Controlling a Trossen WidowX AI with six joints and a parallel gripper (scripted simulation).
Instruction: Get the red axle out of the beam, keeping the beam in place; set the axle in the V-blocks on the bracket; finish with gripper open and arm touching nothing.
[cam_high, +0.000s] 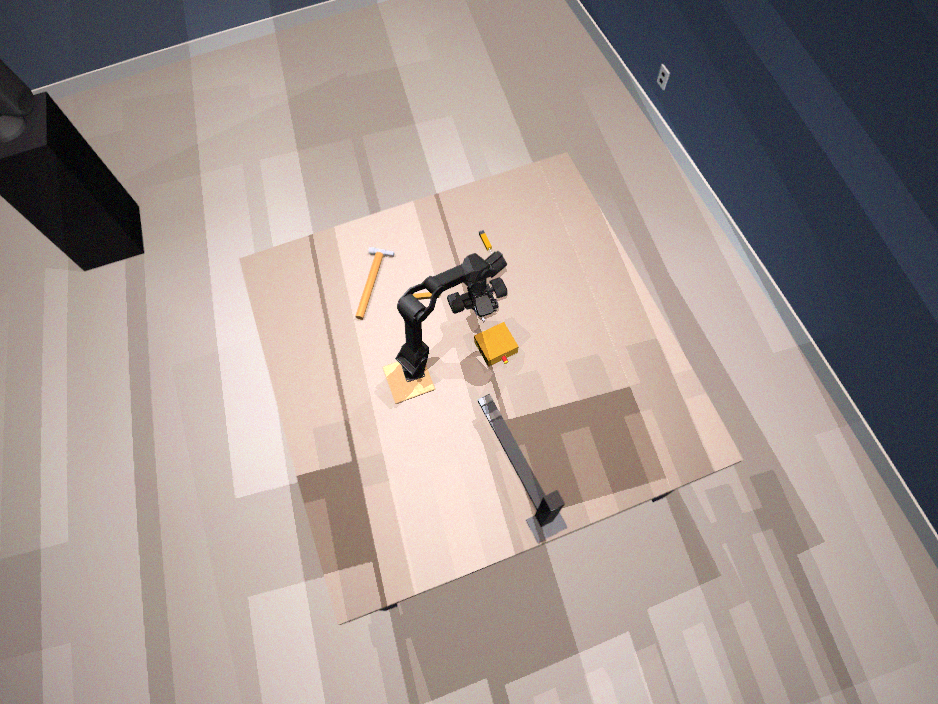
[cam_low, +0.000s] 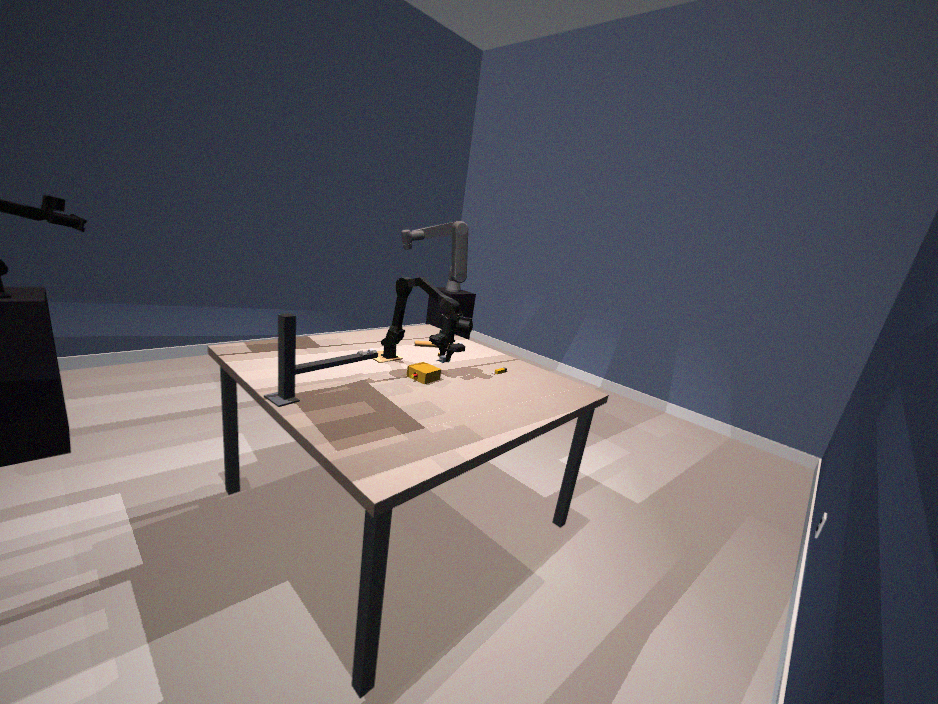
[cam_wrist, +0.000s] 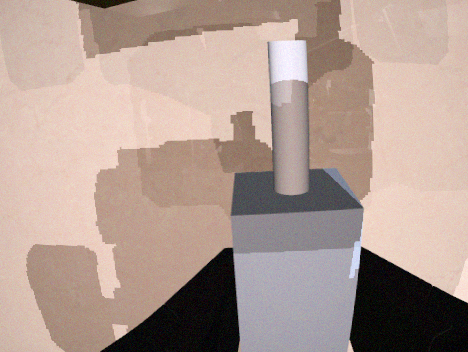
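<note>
Now: gripper tip 20 mm short of the yellow bracket, 130 mm to the left of it and 30 mm above it. From my gripper tip the other things lie so: screwdriver (120 mm ahead, 260 mm to the left, 50 mm below); then orange stick (150 mm behind, 130 mm to the left, 50 mm below).
</note>
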